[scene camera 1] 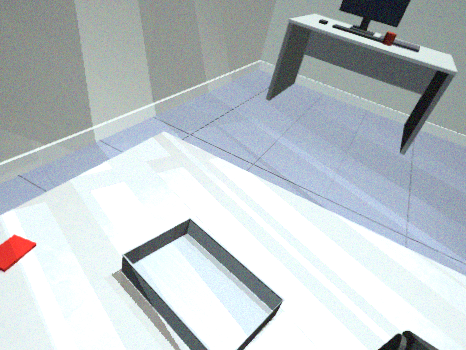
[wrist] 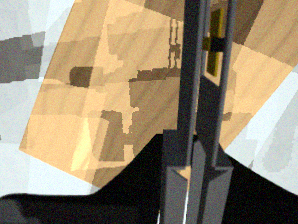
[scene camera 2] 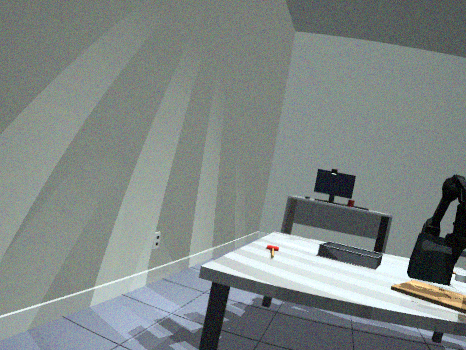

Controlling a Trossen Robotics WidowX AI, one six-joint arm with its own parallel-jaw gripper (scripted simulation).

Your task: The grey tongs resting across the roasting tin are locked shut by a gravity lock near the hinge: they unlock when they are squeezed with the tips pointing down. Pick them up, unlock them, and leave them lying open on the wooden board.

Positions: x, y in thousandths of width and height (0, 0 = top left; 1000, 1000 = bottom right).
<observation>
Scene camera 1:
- grey roasting tin: 426, 819
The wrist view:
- my gripper: 592, 632
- wooden board: 381, 368
</observation>
